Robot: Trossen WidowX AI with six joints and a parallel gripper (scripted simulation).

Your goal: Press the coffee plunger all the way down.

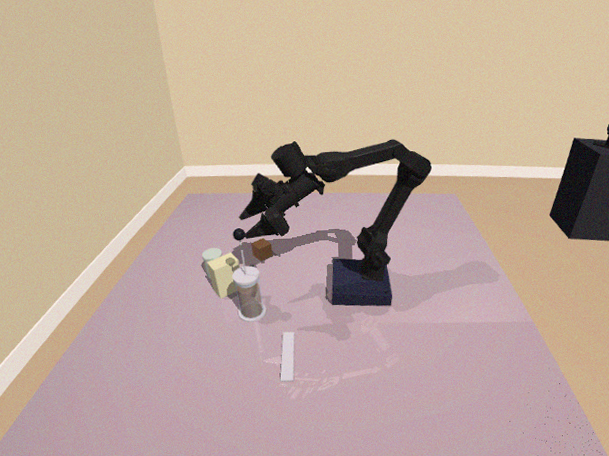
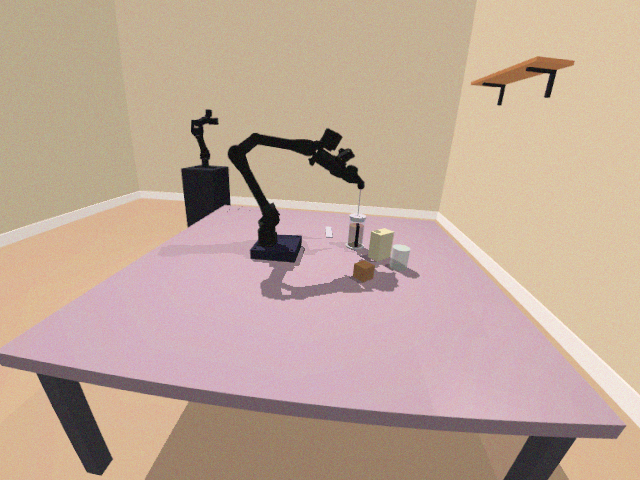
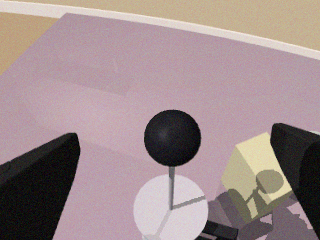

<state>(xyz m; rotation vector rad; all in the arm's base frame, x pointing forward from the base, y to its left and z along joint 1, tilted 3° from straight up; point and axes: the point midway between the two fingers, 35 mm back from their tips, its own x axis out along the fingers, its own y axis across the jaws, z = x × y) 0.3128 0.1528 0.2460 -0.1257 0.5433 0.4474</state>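
Right now my gripper tip is 150 mm above the coffee press, 10 mm to the left of it and 10 mm short of it. From my gripper tip the other things lie so: brown cube 270 mm to the right, 260 mm below, 50 mm ahead; then pale yellow box 230 mm below, 110 mm ahead, 80 mm to the right.
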